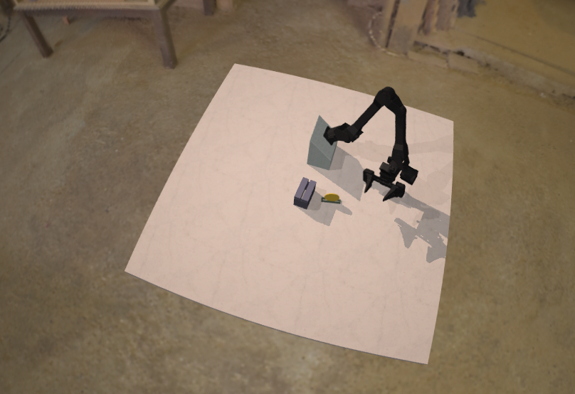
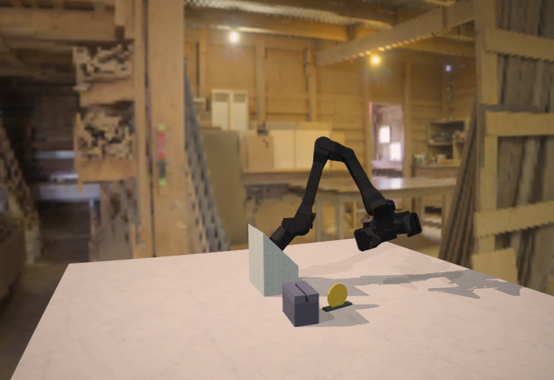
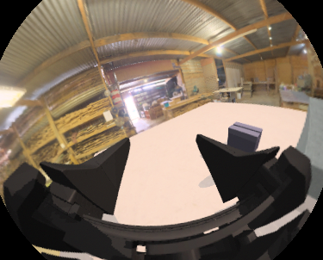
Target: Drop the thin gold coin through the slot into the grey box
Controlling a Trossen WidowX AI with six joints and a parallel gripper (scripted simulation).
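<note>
The gold coin is 160 mm to the right of my gripper tip, 150 mm below it and 20 mm behind it.
</note>
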